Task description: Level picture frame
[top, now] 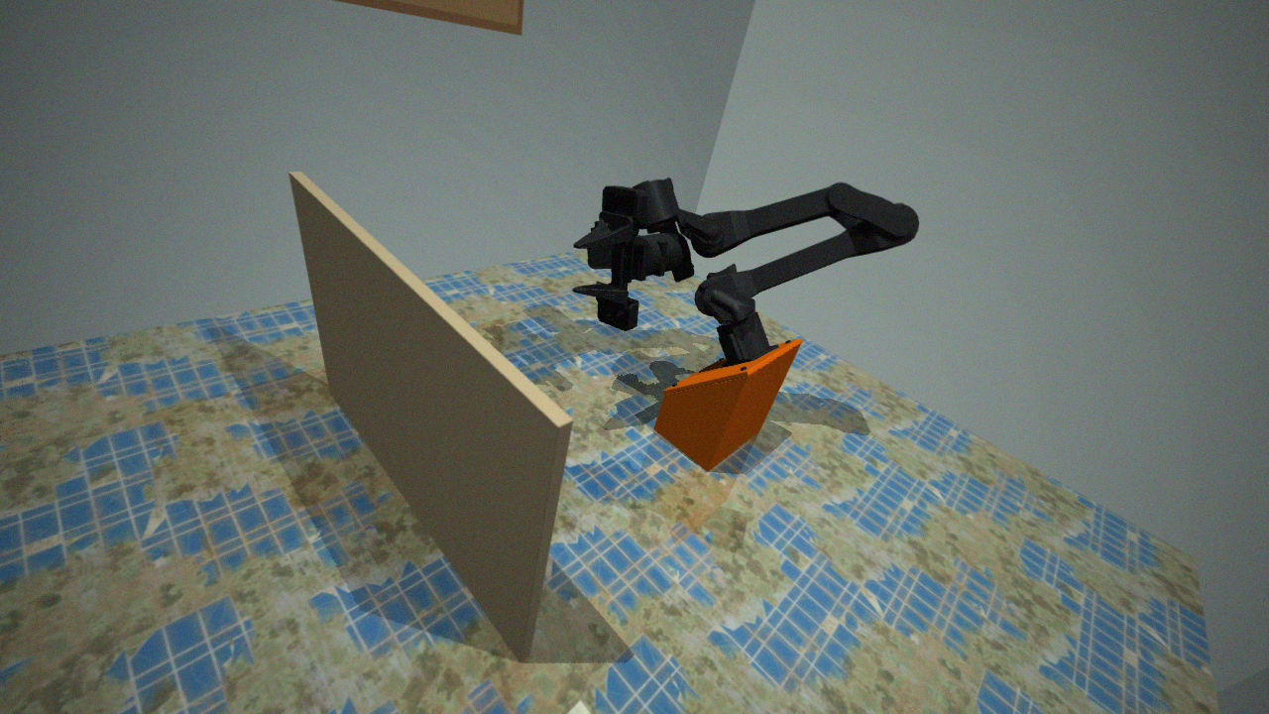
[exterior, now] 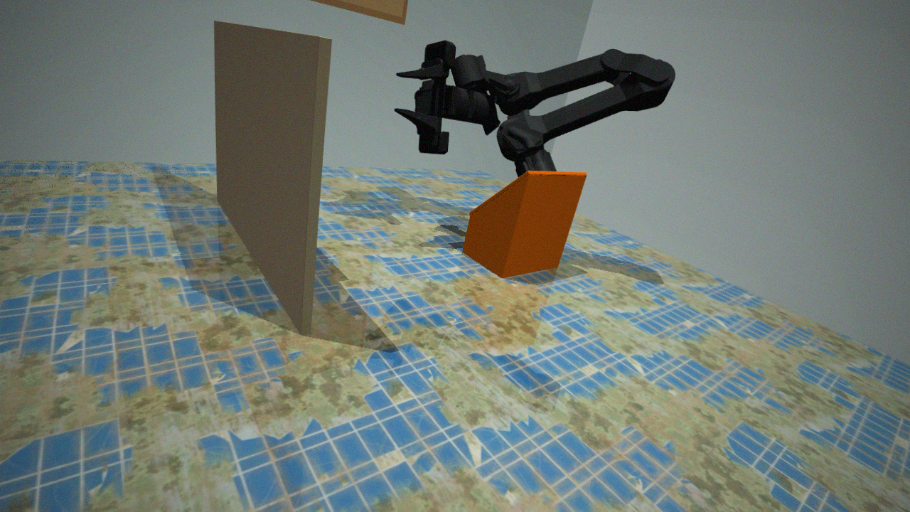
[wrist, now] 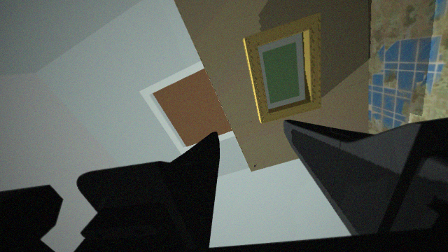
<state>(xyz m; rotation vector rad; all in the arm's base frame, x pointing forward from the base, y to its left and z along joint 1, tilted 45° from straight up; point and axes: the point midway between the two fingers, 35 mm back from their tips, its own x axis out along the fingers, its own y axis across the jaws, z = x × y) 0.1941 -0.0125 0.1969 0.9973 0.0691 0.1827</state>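
The picture frame lies 200 mm ahead of my gripper tip, 90 mm below it and 30 mm to the left of it. Round my gripper tip: wall panel 220 mm ahead, 100 mm below, 30 mm to the left.
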